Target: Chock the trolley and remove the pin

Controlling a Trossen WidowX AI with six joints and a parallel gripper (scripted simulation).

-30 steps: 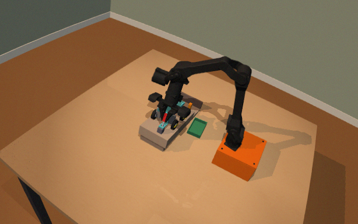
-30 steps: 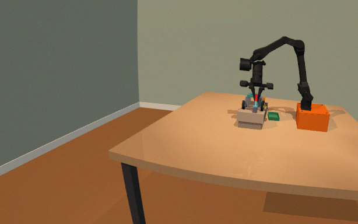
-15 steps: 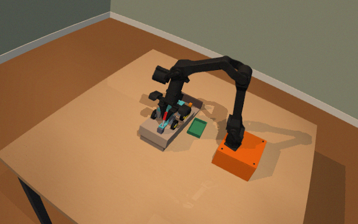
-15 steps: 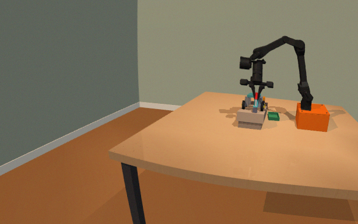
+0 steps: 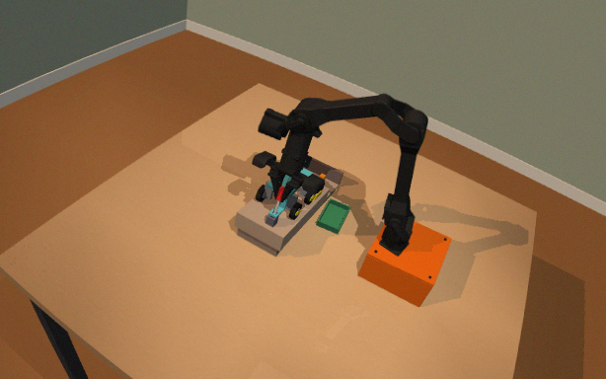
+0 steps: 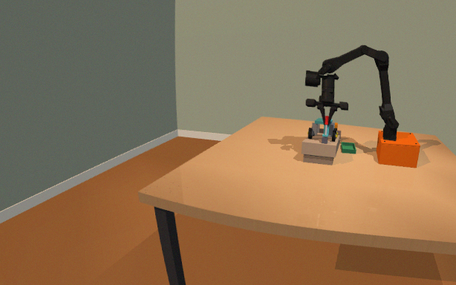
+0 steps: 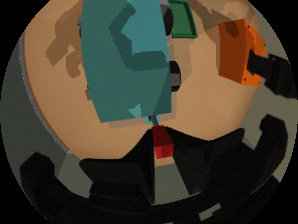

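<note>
Now: the green tray 70 mm behind my gripper tip, 220 mm to the right of it and 160 mm below it. From my gripper tip the other things lie so: teal-topped trolley 40 mm ahead, 90 mm to the right, 50 mm below; then red-headed stop pin right at my gripper tip; then ramp block 40 mm ahead, 100 mm to the right, 110 mm below.
</note>
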